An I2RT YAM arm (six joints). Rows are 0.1 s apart.
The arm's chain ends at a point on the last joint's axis. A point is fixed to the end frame.
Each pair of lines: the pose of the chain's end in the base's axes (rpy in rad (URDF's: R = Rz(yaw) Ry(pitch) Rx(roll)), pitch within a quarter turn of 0, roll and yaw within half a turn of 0; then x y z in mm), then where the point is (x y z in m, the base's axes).
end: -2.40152 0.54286 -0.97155 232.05 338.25 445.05
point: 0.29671 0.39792 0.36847
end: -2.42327 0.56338 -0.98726 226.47 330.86 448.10
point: 0.28931 0.39077 0.37021
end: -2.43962 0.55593 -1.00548 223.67 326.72 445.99
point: 0.28648 0.38495 0.36681
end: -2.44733 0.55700 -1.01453 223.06 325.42 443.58
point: 0.28568 0.38313 0.36387
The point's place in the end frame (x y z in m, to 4 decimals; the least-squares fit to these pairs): 0.0286 -0.0156 0.1120
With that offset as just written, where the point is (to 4 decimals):
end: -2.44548 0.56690 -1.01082 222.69 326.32 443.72
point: 0.2848 0.3849 0.3643
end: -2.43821 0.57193 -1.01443 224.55 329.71 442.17
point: 0.2873 0.3885 0.3634
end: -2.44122 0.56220 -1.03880 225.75 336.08 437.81
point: 0.2901 0.3926 0.3586
